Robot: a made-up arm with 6 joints. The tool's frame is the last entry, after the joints.
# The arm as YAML. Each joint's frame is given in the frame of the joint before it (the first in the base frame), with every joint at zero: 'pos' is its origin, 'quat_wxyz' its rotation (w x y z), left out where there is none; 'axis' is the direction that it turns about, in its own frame. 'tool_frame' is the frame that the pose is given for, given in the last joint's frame.
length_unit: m
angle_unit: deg
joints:
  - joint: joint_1
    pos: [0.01, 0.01, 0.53]
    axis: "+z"
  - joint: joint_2
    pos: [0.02, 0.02, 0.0]
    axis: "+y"
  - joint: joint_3
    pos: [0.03, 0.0, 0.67]
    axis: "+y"
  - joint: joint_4
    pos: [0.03, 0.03, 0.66]
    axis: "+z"
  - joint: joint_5
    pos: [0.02, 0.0, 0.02]
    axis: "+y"
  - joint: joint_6
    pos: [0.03, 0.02, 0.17]
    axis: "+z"
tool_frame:
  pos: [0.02, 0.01, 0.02]
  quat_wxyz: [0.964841, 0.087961, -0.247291, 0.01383]
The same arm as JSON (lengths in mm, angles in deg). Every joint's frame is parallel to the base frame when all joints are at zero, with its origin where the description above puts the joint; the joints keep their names.
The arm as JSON. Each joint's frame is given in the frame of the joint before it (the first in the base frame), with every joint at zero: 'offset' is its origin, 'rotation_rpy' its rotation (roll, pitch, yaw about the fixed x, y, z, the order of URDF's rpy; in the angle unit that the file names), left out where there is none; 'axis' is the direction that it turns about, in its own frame. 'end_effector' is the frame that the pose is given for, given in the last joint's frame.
{
  "length_unit": "mm",
  "angle_unit": "deg",
  "chain": [
    {
      "id": "joint_1",
      "offset": [
        10.0,
        10.0,
        530.0
      ],
      "axis": [
        0.0,
        0.0,
        1.0
      ]
    },
    {
      "id": "joint_2",
      "offset": [
        20.0,
        20.0,
        0.0
      ],
      "axis": [
        0.0,
        1.0,
        0.0
      ]
    },
    {
      "id": "joint_3",
      "offset": [
        30.0,
        0.0,
        670.0
      ],
      "axis": [
        0.0,
        1.0,
        0.0
      ]
    },
    {
      "id": "joint_4",
      "offset": [
        30.0,
        30.0,
        660.0
      ],
      "axis": [
        0.0,
        0.0,
        1.0
      ]
    },
    {
      "id": "joint_5",
      "offset": [
        20.0,
        0.0,
        20.0
      ],
      "axis": [
        0.0,
        1.0,
        0.0
      ]
    },
    {
      "id": "joint_6",
      "offset": [
        30.0,
        20.0,
        170.0
      ],
      "axis": [
        0.0,
        0.0,
        1.0
      ]
    }
  ],
  "end_effector": {
    "offset": [
      20.0,
      10.0,
      20.0
    ],
    "rotation_rpy": [
      10.7,
      -28.66,
      -1.1
    ]
  }
}

